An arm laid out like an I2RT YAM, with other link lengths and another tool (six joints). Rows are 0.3 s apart.
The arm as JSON. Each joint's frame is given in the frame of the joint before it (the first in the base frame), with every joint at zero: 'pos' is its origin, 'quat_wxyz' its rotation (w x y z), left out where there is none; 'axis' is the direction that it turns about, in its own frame. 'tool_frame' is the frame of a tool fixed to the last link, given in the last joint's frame.
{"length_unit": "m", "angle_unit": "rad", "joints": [
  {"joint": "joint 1", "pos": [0.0, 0.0, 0.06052], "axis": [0.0, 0.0, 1.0]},
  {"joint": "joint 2", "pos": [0.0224, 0.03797, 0.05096], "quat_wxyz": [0.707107, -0.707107, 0.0, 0.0], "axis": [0.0, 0.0, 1.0]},
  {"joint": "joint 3", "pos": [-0.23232, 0.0, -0.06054], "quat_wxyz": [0.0, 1.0, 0.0, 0.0], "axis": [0.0, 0.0, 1.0]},
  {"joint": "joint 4", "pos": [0.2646, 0.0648, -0.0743], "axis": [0.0, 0.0, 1.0]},
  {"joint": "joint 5", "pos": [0.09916, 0.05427, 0.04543], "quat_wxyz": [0.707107, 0.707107, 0.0, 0.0], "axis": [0.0, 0.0, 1.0]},
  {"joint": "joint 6", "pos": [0.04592, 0.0, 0.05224], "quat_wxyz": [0.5, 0.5, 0.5, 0.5], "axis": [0.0, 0.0, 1.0]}
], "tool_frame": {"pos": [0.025, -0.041, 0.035], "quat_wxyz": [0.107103, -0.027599, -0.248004, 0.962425]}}
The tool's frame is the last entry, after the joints.
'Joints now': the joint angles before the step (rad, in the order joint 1, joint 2, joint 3, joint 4, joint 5, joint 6). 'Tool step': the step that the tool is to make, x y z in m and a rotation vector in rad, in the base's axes. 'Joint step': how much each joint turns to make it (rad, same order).
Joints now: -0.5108 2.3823 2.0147 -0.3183 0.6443 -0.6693
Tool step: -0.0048 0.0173 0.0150 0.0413 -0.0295 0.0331
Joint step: 0.0183 -0.0811 -0.0637 -0.0324 -0.0436 0.0361
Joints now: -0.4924 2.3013 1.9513 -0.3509 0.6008 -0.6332
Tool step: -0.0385 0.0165 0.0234 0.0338 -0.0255 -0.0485
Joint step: 0.0000 -0.1991 -0.1979 -0.0385 0.0089 0.0771
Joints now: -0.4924 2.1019 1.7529 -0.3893 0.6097 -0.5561
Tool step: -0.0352 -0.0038 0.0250 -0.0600 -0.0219 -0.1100
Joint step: -0.0239 -0.1264 -0.1127 0.0148 0.0923 0.0323
